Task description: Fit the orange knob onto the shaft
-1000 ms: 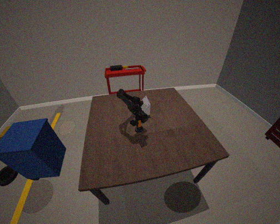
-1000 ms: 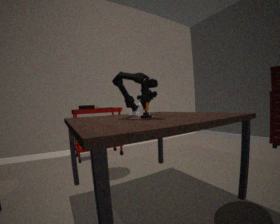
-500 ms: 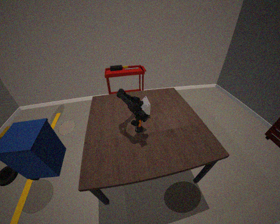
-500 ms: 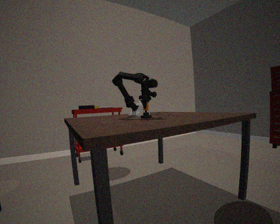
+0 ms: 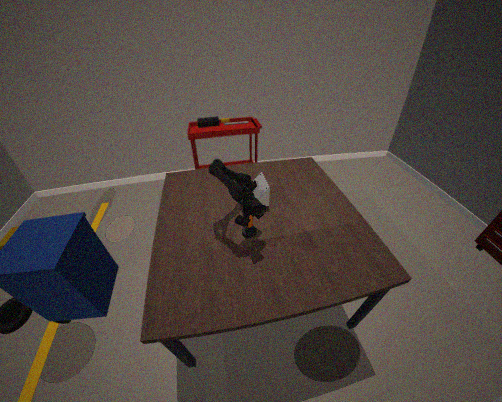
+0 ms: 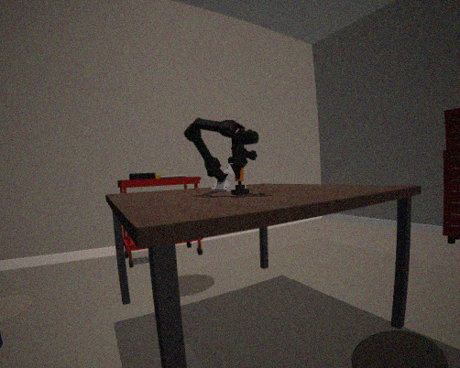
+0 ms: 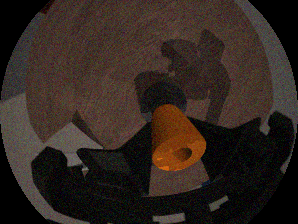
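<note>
The orange knob is 20 mm above my gripper tip. The rest, counted from my gripper tip: round dark pedestal: 40 mm below.
</note>
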